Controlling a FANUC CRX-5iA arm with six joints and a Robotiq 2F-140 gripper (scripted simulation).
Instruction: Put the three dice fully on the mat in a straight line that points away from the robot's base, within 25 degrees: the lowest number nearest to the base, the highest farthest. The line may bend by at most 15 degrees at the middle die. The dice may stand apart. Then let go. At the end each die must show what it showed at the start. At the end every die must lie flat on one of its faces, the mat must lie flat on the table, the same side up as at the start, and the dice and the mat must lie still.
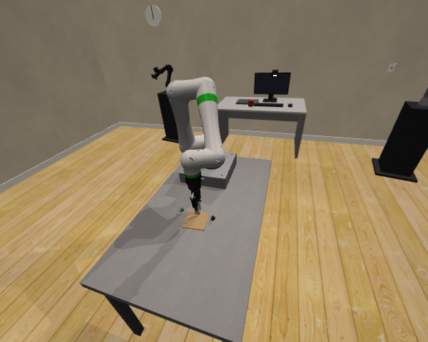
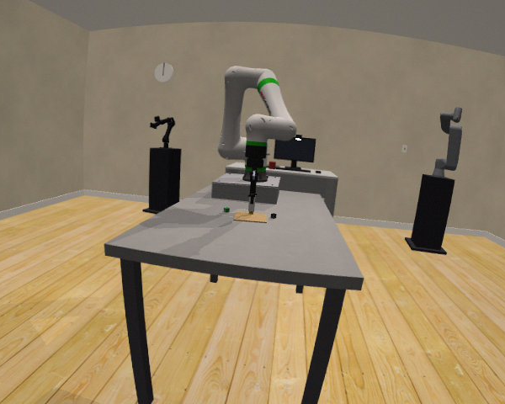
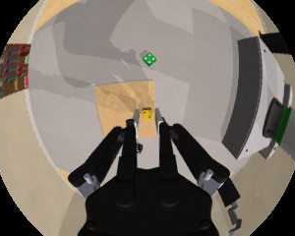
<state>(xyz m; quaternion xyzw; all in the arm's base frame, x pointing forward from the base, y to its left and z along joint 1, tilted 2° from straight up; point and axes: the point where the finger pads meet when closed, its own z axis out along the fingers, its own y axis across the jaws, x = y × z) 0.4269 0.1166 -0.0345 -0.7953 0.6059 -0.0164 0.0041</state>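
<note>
The yellow die lies 4 cm below my hand. From my hand the other things lie so: tan mat (5 cm ahead, 1 cm to the left, 5 cm below); green die (2 cm ahead, 11 cm to the right, 4 cm below); black die (11 cm to the left, 4 cm below).
</note>
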